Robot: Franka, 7 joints.
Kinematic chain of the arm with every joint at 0, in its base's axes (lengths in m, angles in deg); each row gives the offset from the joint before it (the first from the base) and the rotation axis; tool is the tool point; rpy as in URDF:
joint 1: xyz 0 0 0.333 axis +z
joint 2: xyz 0 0 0 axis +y
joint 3: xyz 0 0 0.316 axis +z
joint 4: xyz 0.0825 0 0 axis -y
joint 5: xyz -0.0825 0 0.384 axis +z
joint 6: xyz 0 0 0 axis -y
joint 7: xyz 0.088 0 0 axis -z
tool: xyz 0 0 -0.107 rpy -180 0 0
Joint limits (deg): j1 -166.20..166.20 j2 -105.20..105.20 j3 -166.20..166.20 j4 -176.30..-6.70 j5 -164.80..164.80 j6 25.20..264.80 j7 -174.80..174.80
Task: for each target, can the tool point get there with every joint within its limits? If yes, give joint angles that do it. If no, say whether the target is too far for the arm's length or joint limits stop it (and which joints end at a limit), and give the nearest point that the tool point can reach.
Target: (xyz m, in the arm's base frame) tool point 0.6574 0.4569 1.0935
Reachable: no: too far | nearest point 0.5108 0.3550 0.9239 | short by 0.246 m
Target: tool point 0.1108 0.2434 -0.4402
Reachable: no: joint limits stop it (at a limit: joint 2) | nearest point 0.1117 0.2453 -0.3606 | short by 0.080 m
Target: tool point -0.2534 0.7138 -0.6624
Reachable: no: too far | nearest point -0.1827 0.5147 -0.2912 | short by 0.427 m
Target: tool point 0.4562 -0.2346 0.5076
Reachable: yes | joints -126.81 47.83 108.33 -128.00 -113.88 148.85 -88.70
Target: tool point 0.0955 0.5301 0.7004
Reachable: yes | joints 16.44 35.77 108.85 -86.01 84.14 229.40 115.63
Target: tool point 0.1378 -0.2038 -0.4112
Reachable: no: joint limits stop it (at a limit: joint 2) | nearest point 0.1397 -0.2065 -0.3597 | short by 0.052 m
